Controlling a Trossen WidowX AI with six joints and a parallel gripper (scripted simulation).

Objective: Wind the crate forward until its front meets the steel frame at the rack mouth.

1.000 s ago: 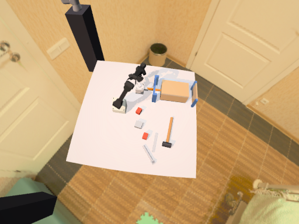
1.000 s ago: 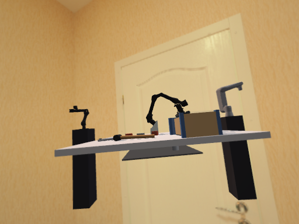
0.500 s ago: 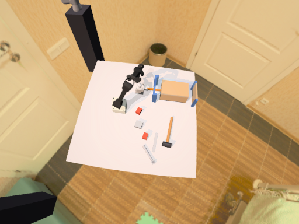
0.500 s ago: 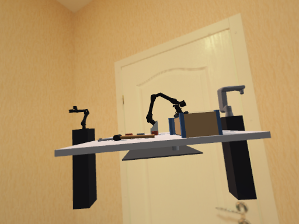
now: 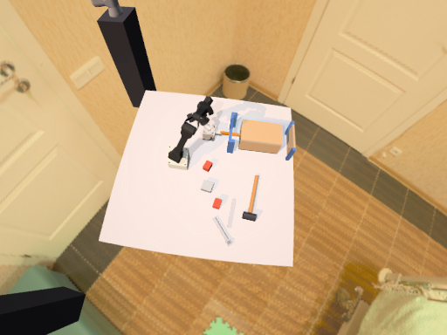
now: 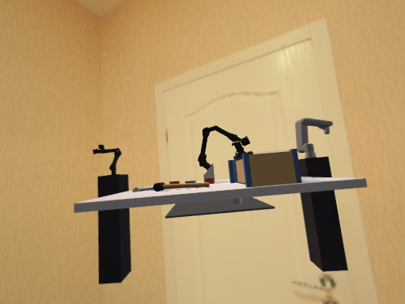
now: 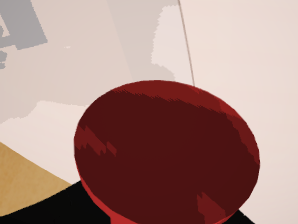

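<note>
Right now the winch handle is 40 mm ahead of my gripper tip, 30 mm to the right of it and 30 mm below it. From my gripper tip the other things lie so: red knob (10 mm to the right, 10 mm ahead); then blue frame (250 mm ahead, 50 mm to the right, 30 mm below); then white winch (100 mm below, 80 mm ahead, 70 mm to the right).
</note>
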